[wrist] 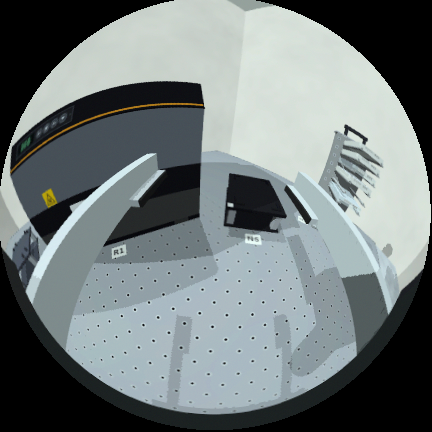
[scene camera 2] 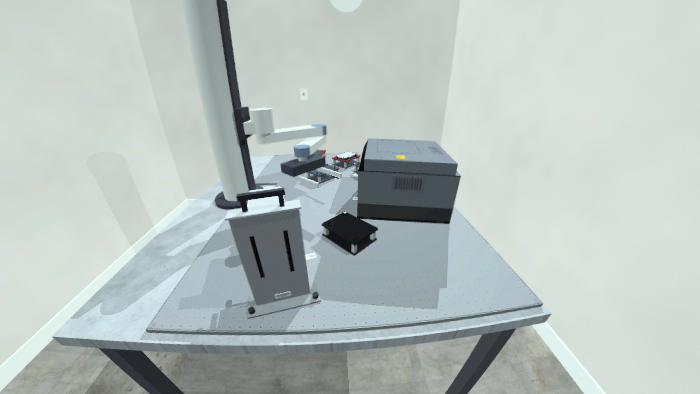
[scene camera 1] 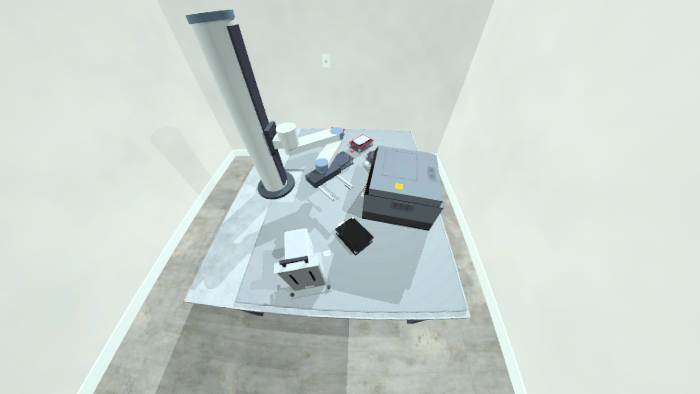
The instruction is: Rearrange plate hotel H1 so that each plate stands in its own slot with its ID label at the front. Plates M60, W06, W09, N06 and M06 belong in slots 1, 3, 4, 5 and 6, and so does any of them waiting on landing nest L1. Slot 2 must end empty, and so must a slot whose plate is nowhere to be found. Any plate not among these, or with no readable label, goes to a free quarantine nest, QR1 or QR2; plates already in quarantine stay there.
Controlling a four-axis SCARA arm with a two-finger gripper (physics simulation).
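Pixels of known places: gripper, fingertip midpoint: [wrist: 229,168] [scene camera 2: 330,180] [scene camera 1: 343,193]; arm's base, origin of the base link: [scene camera 1: 276,185].
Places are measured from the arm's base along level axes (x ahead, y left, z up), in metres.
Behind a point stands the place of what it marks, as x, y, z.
Observation:
My gripper [scene camera 1: 342,194] @(0.470, -0.202, 0.164) [scene camera 2: 330,181] @(0.470, -0.202, 0.164) [wrist: 229,168] @(0.470, -0.202, 0.164) is open and empty, above the table between the arm column and the grey instrument. Plate hotel H1 [scene camera 1: 302,272] @(0.354, -0.636, 0.234) [scene camera 2: 272,255] @(0.343, -0.639, 0.171) stands at the near left, its back towards the scene cameras. In the wrist view its slotted front side [wrist: 327,165] @(0.403, -0.593, 0.165) is at the far right, with several pale levels; their labels are too small to read. A white-topped plate [scene camera 1: 362,140] @(0.582, 0.438, 0.077) [scene camera 2: 346,155] @(0.573, 0.437, 0.077) lies on a red-rimmed quarantine nest at the back. Another red rim [scene camera 2: 324,152] @(0.419, 0.597, 0.056) shows behind the gripper body. Landing nest L1 is mostly hidden by the instrument.
The grey instrument [scene camera 1: 407,175] @(0.790, -0.160, 0.267) [scene camera 2: 407,195] @(0.763, -0.288, 0.131) [wrist: 150,135] @(0.590, -0.176, 0.182) stands at the right, with an R1 label [wrist: 118,251] @(0.584, -0.073, 0.013) before it. A black two-tier nest [scene camera 1: 354,236] @(0.535, -0.395, 0.063) [scene camera 2: 349,231] @(0.532, -0.408, 0.063) [wrist: 255,197] @(0.510, -0.349, 0.063) stands between instrument and hotel. A dark grey nest [scene camera 1: 346,161] @(0.467, 0.188, 0.063) is partly behind the gripper. The arm column [scene camera 1: 232,110] @(-0.020, -0.072, 0.557) rises at the left.

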